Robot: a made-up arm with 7 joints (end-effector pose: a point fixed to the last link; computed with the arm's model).
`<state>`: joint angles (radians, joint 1 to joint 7).
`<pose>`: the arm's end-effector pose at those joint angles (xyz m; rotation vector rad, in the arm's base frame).
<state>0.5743 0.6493 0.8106 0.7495 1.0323 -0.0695 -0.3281</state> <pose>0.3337 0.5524 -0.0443 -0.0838 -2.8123 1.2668</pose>
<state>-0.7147 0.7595 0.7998 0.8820 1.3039 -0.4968 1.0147</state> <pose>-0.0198 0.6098 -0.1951 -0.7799 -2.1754 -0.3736</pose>
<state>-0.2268 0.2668 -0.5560 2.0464 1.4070 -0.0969 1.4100</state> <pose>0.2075 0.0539 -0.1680 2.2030 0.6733 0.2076</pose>
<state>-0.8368 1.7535 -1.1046 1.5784 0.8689 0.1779 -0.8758</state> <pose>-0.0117 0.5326 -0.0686 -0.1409 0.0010 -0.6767</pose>
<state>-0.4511 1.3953 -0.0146 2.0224 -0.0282 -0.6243 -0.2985</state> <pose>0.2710 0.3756 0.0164 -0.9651 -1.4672 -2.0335</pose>
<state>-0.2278 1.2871 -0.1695 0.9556 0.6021 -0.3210 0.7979</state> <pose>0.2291 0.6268 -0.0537 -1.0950 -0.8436 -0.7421</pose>
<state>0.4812 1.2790 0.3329 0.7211 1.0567 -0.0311 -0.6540</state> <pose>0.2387 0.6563 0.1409 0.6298 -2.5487 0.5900</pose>
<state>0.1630 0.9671 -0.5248 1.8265 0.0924 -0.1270 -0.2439</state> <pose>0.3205 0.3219 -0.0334 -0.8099 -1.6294 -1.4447</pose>
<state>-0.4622 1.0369 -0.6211 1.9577 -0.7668 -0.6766 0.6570</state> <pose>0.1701 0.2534 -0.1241 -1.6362 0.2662 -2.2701</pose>
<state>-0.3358 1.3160 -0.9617 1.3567 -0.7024 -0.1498 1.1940</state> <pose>0.1510 0.4247 -0.1975 -1.1765 1.4626 -0.8989</pose>
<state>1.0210 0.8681 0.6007 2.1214 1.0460 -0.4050 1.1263</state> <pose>0.1631 0.4211 0.3675 0.0753 1.0944 2.3329</pose>
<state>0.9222 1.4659 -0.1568 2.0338 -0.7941 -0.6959 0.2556</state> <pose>0.1773 0.3210 0.3597 0.9693 -0.2242 -2.5948</pose>
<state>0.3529 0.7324 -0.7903 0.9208 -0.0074 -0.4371 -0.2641</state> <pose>0.3560 0.3788 -0.1784 -0.6916 -1.3310 -1.2594</pose>
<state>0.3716 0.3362 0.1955 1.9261 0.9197 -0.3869 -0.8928</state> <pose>0.3700 0.2741 0.0476 0.5601 2.7850 -0.6999</pose>
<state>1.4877 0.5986 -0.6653 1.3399 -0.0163 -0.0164 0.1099</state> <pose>0.4003 0.2685 0.3784 -0.2279 -2.0148 -1.9121</pose>
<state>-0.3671 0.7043 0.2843 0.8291 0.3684 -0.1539 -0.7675</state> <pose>0.1002 0.5221 -0.2380 0.5232 -1.4336 0.0077</pose>
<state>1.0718 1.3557 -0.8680 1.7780 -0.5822 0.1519 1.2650</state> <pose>0.3147 0.3496 0.2687 -0.2358 0.0499 -1.4272</pose>
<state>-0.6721 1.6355 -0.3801 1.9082 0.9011 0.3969 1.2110</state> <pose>0.1940 0.4440 -0.1070 -1.9292 0.3889 -0.0211</pose>
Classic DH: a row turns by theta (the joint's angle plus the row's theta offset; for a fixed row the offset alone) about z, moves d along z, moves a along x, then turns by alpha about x. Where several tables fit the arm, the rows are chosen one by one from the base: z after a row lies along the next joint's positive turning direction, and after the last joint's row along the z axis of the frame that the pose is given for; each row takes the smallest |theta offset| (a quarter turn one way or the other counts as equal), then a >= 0, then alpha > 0; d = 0 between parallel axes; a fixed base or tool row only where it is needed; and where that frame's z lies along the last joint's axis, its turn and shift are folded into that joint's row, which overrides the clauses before.
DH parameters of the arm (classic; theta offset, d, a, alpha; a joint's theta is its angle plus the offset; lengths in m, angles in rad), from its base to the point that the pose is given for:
base (fixed): 0 0.143 0.01 1.5708
joint 1: 1.5708 -0.162 0.009 1.5708
joint 2: -1.5708 0.045 0.004 -1.5708
joint 3: -1.5708 -0.314 0.023 1.5708
joint 4: 0 0.022 0.023 -1.5708
joint 5: 0 -0.241 -0.013 -1.5708
joint 6: 1.5708 0.042 0.014 -1.5708
joint 7: -0.7251 0.0001 -0.0049 0.9678
tool (fixed): -1.4512 0.0263 0 0

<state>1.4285 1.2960 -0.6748 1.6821 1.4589 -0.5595 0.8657</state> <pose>0.3155 0.4230 0.3484 1.2317 1.5171 2.0509</pose>
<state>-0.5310 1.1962 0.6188 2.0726 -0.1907 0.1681 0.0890</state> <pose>0.2356 0.4041 0.1184 -0.0203 -1.1873 -1.6141</pose>
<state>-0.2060 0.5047 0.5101 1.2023 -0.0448 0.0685 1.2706</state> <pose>0.2054 0.5101 -0.1723 -1.5049 -0.9468 -0.4237</pose>
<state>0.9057 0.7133 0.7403 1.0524 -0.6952 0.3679 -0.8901</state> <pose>0.2772 0.5609 0.1931 1.5096 -1.8093 0.3169</pose>
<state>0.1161 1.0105 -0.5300 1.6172 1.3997 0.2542 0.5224</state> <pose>0.2997 0.3673 -0.1400 -2.0124 -1.1283 -0.0451</pose>
